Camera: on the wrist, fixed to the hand. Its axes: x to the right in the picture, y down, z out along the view.
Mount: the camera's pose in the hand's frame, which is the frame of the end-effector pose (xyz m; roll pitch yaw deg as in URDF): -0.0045 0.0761 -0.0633 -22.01 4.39 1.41
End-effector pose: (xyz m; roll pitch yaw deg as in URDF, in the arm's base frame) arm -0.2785 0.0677 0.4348 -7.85 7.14 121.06
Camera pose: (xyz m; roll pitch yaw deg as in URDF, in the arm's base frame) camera -0.3287 0.0217 0.3628 -29.78 11.68 121.87
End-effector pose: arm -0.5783 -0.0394 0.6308 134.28 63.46 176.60
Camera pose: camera -0.6640 -0.0265 0.6789 115.94 59.32 -179.17
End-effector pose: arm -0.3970 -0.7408 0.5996 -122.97 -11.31 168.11
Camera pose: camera -0.3788 -0.6480 0.5699 -144.09 -12.48 163.55
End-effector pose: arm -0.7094 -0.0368 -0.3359 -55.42 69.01 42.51
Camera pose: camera -0.7724 -0.1067 -0.3670 -86.33 72.44 33.14
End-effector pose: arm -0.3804 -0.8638 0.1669 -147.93 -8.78 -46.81
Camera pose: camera -0.4563 -0.9262 0.1793 -169.35 -11.73 -50.41
